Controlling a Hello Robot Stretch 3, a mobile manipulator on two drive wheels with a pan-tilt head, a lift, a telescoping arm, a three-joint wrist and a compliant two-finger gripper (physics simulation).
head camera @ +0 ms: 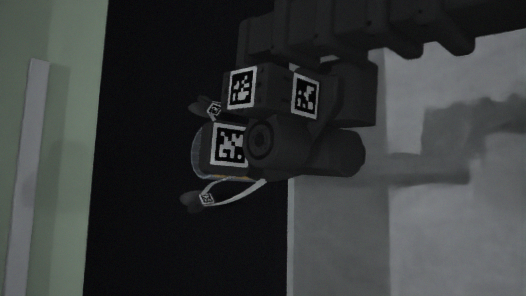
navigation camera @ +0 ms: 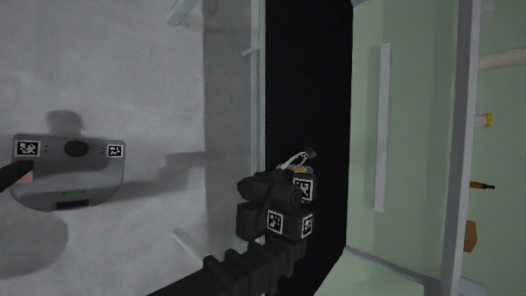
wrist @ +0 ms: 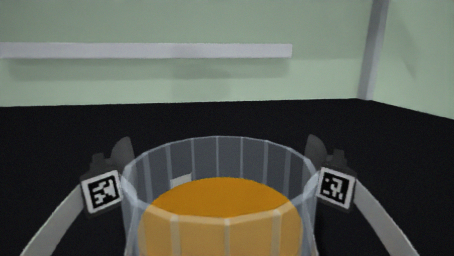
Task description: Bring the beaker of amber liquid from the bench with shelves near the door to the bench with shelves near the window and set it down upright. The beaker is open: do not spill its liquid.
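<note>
The open clear beaker (head camera: 196, 161) (navigation camera: 295, 169) (wrist: 220, 230) holds amber liquid. In the wrist view it is upright, with the liquid surface level and below the rim. My gripper (head camera: 196, 152) (wrist: 220, 154) is shut on the beaker, one finger against each side. In the head and navigation views, the wrist partly hides the beaker. Gripper and beaker are over the black bench top (head camera: 150, 240) (navigation camera: 307, 75) (wrist: 60, 145). The frames do not show whether the beaker's base touches it, nor whether this bench is near the door or the window.
A pale green back panel with a long light strip (head camera: 26, 175) (navigation camera: 382, 125) (wrist: 150, 50) stands behind the bench top. Beyond a grey rail (navigation camera: 462, 150) are a yellow-capped container (navigation camera: 484, 120), an orange tool (navigation camera: 481, 185) and a brown block (navigation camera: 470, 236). My base (navigation camera: 95, 175) is on the floor in front.
</note>
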